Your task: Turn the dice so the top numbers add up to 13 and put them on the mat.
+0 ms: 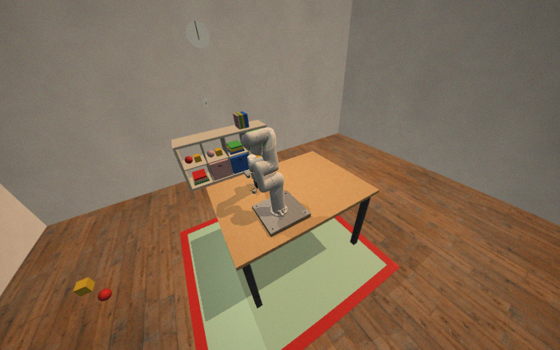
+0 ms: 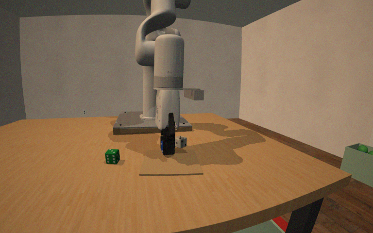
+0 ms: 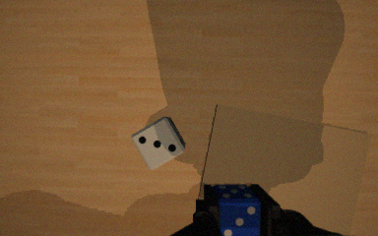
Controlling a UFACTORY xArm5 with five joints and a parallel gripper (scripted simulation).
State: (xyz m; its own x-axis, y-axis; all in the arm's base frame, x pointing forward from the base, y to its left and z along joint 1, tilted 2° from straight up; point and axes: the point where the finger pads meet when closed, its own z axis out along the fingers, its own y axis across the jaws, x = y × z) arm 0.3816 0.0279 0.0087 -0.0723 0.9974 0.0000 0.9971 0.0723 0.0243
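Now: hand 1 cm above the blue die. Round my hand: green die: 3 cm ahead, 15 cm to the right, 1 cm below; then white die: 6 cm behind, 5 cm to the left, 1 cm below; then tan mat: 5 cm ahead, 3 cm below.
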